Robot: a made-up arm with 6 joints.
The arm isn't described. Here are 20 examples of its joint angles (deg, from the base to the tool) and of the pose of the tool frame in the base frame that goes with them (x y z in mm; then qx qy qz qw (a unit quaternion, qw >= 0)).
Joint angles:
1: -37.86 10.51 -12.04 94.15 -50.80 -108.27
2: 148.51 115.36 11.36 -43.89 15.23 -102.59
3: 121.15 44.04 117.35 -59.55 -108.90 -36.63
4: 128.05 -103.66 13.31 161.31 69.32 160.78
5: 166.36 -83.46 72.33 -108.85 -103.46 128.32
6: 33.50 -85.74 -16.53 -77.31 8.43 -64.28
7: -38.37 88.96 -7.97 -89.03 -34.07 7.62
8: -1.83 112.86 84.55 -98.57 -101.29 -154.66
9: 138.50 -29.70 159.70 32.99 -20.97 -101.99
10: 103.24 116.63 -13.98 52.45 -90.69 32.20
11: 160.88 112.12 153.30 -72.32 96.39 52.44
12: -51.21 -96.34 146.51 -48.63 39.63 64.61
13: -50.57 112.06 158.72 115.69 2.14 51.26
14: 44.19 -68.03 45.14 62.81 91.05 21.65
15: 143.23 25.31 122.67 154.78 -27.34 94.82
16: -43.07 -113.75 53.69 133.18 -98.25 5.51
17: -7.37 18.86 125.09 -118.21 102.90 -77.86
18: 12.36 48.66 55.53 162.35 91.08 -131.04
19: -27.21 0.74 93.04 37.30 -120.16 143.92
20: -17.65 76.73 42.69 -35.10 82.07 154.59
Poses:
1: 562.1 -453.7 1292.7 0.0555 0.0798 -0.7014 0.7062
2: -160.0 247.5 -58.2 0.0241 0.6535 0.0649 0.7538
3: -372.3 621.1 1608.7 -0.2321 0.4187 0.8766 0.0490
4: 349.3 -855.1 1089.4 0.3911 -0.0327 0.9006 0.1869
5: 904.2 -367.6 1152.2 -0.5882 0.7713 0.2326 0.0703
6: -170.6 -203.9 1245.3 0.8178 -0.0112 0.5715 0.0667
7: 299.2 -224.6 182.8 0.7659 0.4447 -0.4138 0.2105
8: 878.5 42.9 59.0 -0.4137 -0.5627 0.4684 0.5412
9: 729.9 -474.1 1047.0 -0.8038 0.1742 -0.2044 0.5309
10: 39.0 248.5 -2.2 0.7927 -0.2307 0.0940 0.5563
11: -959.2 387.8 741.0 0.6032 0.2432 0.3903 0.6517
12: -688.9 665.2 205.3 0.0222 0.7631 -0.3112 0.5660
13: 589.4 -621.8 1005.7 0.8537 -0.3375 0.3893 0.0754
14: -662.7 -661.7 1372.7 0.1330 0.9184 0.3385 0.1561
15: -160.1 -106.0 1799.8 -0.6617 -0.2418 -0.4152 0.5757
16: -750.0 799.3 465.5 0.4943 -0.4025 -0.7662 0.0811
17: 252.3 14.2 1816.6 -0.5611 0.4078 -0.3721 0.6168
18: 879.8 421.2 1188.4 -0.2707 0.5290 0.4540 0.6639
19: -172.3 -107.1 1788.4 -0.7377 0.5516 0.0314 0.3880
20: 893.9 -494.1 475.9 -0.7797 0.2873 -0.4829 0.2764
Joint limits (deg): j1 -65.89..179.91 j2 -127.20..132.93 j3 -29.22..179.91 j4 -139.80..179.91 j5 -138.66..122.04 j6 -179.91..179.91
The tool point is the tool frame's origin. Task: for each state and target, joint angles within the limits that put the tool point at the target. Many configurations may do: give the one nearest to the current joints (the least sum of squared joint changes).
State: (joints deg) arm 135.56 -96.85 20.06 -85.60 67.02 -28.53
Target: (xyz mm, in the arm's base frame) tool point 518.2 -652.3 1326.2
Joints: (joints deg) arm 126.38 -82.24 48.27 -85.51 60.05 -26.43
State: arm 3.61 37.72 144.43 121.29 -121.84 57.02
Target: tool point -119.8 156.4 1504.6
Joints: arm -23.70 25.12 162.17 137.93 -126.21 60.92
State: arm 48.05 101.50 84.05 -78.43 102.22 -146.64
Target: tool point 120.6 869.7 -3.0
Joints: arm 83.98 120.06 95.97 -90.01 89.46 -154.10
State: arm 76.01 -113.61 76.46 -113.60 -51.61 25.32
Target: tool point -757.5 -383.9 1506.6
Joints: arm 33.87 -62.52 70.15 -117.07 -48.52 22.82
